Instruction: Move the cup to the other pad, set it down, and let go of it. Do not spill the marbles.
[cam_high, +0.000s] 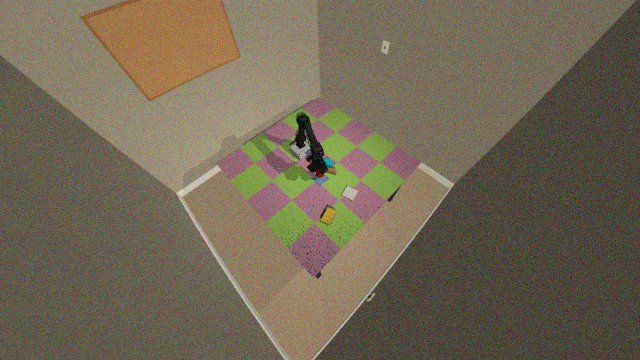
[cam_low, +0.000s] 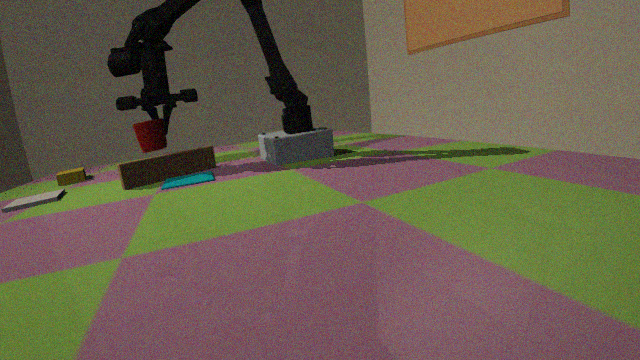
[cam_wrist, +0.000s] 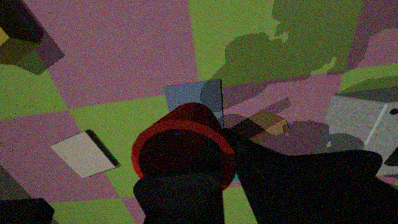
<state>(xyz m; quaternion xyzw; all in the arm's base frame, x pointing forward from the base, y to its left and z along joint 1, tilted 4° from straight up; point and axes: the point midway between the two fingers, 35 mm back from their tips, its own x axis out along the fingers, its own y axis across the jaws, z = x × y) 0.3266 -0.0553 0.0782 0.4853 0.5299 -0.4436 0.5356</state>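
The cyan pad is 7 cm behind my gripper tip, 14 cm to the left of it and 10 cm below it. Also, from my gripper tip: red cup (3 cm ahead); blue pad (3 cm ahead, 1 cm to the left, 10 cm below); brown block (2 cm behind, 7 cm to the left, 8 cm below).
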